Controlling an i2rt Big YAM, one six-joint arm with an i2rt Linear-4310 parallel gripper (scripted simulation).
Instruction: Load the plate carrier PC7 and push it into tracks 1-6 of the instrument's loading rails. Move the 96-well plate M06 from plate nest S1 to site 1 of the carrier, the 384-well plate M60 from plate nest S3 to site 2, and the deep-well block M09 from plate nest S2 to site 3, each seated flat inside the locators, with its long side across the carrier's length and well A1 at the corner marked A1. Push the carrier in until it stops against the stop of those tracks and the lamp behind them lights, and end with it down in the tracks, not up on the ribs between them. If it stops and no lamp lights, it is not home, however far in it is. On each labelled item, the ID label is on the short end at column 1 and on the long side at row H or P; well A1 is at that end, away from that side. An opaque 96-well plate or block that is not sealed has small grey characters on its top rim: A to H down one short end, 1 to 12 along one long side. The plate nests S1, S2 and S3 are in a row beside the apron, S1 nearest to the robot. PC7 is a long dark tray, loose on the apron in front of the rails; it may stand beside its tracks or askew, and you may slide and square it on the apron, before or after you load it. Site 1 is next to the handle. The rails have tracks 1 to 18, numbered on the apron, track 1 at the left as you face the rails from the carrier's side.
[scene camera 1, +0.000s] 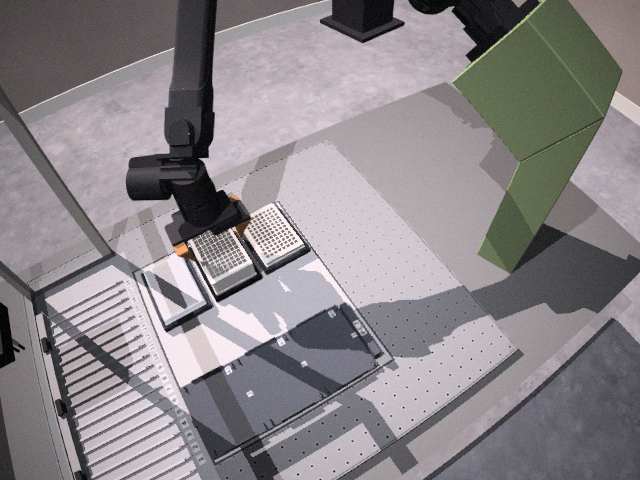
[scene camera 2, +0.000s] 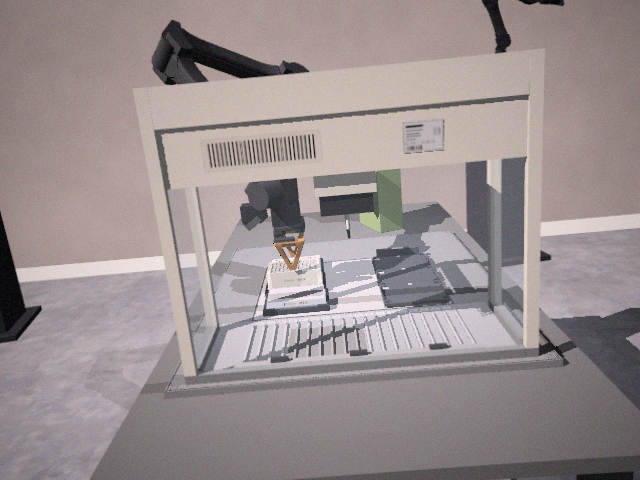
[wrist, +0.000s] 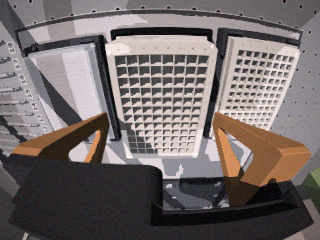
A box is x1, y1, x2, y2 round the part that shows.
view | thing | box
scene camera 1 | my gripper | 165, 187, 250, 261
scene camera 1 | dark carrier PC7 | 180, 302, 380, 459
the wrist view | my gripper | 2, 112, 313, 239
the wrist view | dark carrier PC7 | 163, 177, 227, 209
